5 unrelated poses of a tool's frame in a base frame.
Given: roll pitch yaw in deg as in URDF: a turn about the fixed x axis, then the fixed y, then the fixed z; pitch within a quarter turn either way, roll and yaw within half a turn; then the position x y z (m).
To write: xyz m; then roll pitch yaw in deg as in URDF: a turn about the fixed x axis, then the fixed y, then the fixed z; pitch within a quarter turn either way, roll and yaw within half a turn. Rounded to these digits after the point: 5 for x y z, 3 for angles.
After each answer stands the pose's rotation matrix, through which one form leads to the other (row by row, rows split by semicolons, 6 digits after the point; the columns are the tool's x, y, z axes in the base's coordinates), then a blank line. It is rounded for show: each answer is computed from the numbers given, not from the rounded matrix.
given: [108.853, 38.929, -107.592, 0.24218, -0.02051, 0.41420]
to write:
[0.24218, -0.02051, 0.41420, 108.853, 38.929, -107.592]
-0.235118 -0.487753 -0.840724; -0.741544 -0.469171 0.479574; -0.628357 0.736190 -0.251380

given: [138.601, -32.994, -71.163, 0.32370, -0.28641, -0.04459]
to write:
[0.32370, -0.28641, -0.04459, 138.601, -32.994, -71.163]
0.270806 -0.826218 -0.493991; -0.793806 0.098627 -0.600120; 0.544551 0.554650 -0.629149

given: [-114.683, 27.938, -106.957, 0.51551, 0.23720, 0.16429]
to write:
[0.51551, 0.23720, 0.16429, -114.683, 27.938, -106.957]
-0.257663 -0.275282 0.926191; -0.845046 0.528994 -0.077861; -0.468516 -0.802736 -0.368929

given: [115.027, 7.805, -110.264, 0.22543, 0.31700, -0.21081]
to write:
[0.22543, 0.31700, -0.21081, 115.027, 7.805, -110.264]
-0.343138 -0.439480 -0.830129; -0.929416 0.031085 0.367722; -0.135802 0.897714 -0.419126

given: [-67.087, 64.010, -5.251, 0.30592, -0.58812, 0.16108]
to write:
[0.30592, -0.58812, 0.16108, -67.087, 64.010, -5.251]
0.436375 -0.788841 0.432789; -0.040105 0.463472 0.885204; -0.898871 -0.403638 0.170611

